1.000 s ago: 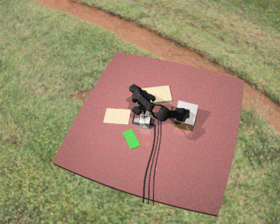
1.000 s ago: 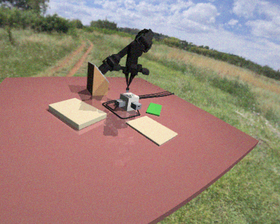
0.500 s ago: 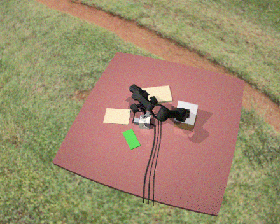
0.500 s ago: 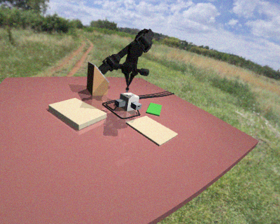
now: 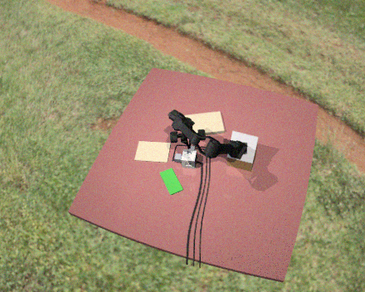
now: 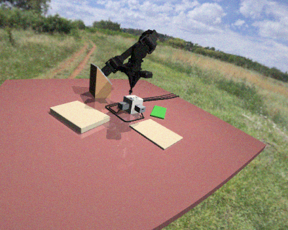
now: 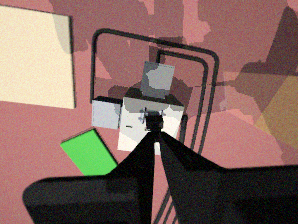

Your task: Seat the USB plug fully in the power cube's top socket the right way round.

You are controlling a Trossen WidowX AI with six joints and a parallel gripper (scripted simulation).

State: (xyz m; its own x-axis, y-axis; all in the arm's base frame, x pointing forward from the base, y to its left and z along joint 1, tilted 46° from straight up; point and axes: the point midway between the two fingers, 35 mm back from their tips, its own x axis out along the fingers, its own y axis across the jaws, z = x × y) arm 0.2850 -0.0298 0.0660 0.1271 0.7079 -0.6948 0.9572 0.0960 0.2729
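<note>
Right now my gripper tip is 2 cm above the usb plug. Also, from my gripper tip: thin tan sheet: 23 cm ahead, 1 cm to the right, 13 cm below; green block: 7 cm ahead, 17 cm to the left, 13 cm below; thick tan slab: 3 cm behind, 27 cm to the right, 12 cm below.
</note>
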